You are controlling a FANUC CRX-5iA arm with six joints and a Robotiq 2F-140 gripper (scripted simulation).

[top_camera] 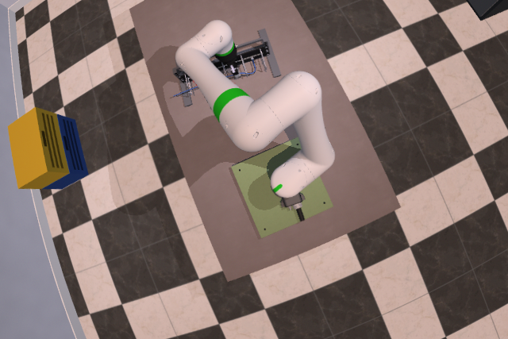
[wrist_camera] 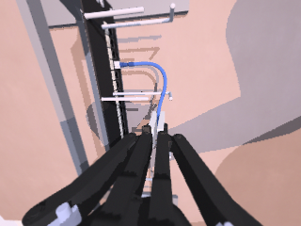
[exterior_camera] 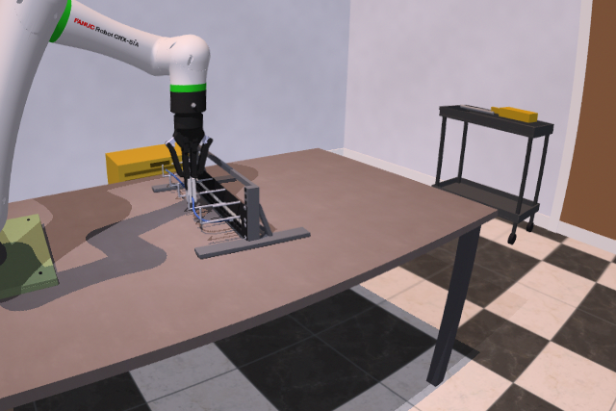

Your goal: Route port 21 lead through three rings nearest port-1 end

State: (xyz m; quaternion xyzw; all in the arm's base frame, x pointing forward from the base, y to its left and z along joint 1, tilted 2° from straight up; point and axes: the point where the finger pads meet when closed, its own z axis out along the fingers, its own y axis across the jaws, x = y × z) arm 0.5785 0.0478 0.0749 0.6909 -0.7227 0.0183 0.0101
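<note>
Now: hand 10 cm short of the black patch-panel rack, 5 cm to the right of it and 3 cm above it.
</note>
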